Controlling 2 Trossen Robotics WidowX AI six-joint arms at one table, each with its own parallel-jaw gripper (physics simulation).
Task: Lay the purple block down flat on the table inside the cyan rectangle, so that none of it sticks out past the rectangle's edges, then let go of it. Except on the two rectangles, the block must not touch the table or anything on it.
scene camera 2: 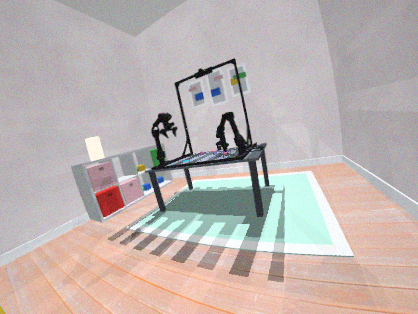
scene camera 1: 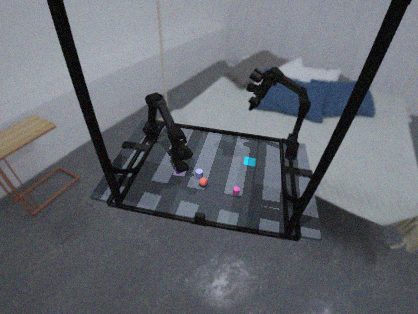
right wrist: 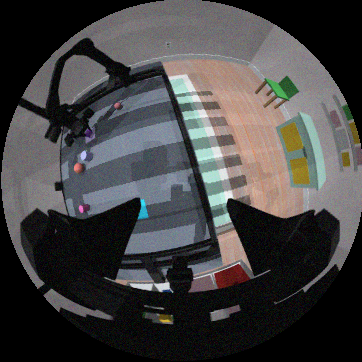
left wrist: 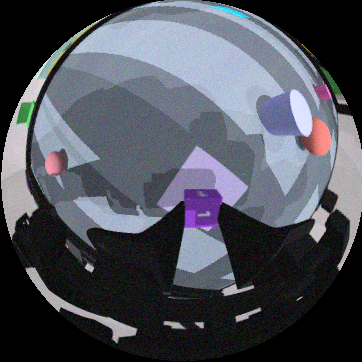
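Pixels of known places: left gripper, fingertip midpoint: [right wrist: 88,132] [left wrist: 200,204]; right gripper, fingertip midpoint: [scene camera 2: 172,137] [scene camera 1: 251,107] [right wrist: 184,202]; left arm's base, link origin: [scene camera 2: 242,152] [scene camera 1: 151,138] [right wrist: 125,80]; right arm's base, link origin: [scene camera 2: 162,164] [scene camera 1: 290,155] [right wrist: 179,261].
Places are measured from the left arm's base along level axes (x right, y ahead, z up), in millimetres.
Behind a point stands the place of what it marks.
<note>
The purple block [left wrist: 202,209] {x 331, y 101, z 0 mm} [right wrist: 89,133] {x 329, y 113, z -7 mm} is between the fingertips of my left gripper [left wrist: 200,204] {x 332, y 99, z -11 mm}, which is shut on it. In the left wrist view it appears over the near part of the lilac rectangle [left wrist: 197,162] {x 324, y 138, z -18 mm}; whether it rests there or hangs slightly above, I cannot tell. The cyan rectangle [scene camera 1: 249,161] {x 389, y 544, z -18 mm} [left wrist: 231,11] [right wrist: 143,209] {x 369, y 564, z -18 mm} lies flat on the table, to the right of the block in scene camera 1. My right gripper [right wrist: 184,202] {x 208, y 605, z 263 mm} [scene camera 2: 174,131] {x 208, y 605, z 263 mm} is open and empty, high above the table. The left gripper mostly hides the block in scene camera 1.
A blue-violet cylinder [scene camera 1: 199,173] {x 421, y 198, z 20 mm} [left wrist: 285,115] {x 387, y 191, z 14 mm} and an orange-red ball [scene camera 1: 203,182] {x 493, y 196, z 22 mm} [left wrist: 317,137] {x 455, y 194, z 17 mm} stand close together near the block. A magenta cylinder [scene camera 1: 236,191] {x 606, y 343, z 18 mm} [right wrist: 84,208] {x 580, y 362, z 11 mm} stands farther right in scene camera 1. A pink ball [left wrist: 55,163] {x 155, y 135, z 3 mm} [right wrist: 118,106] {x 140, y 150, z 0 mm} lies on the block's other side. A black frame surrounds the table.
</note>
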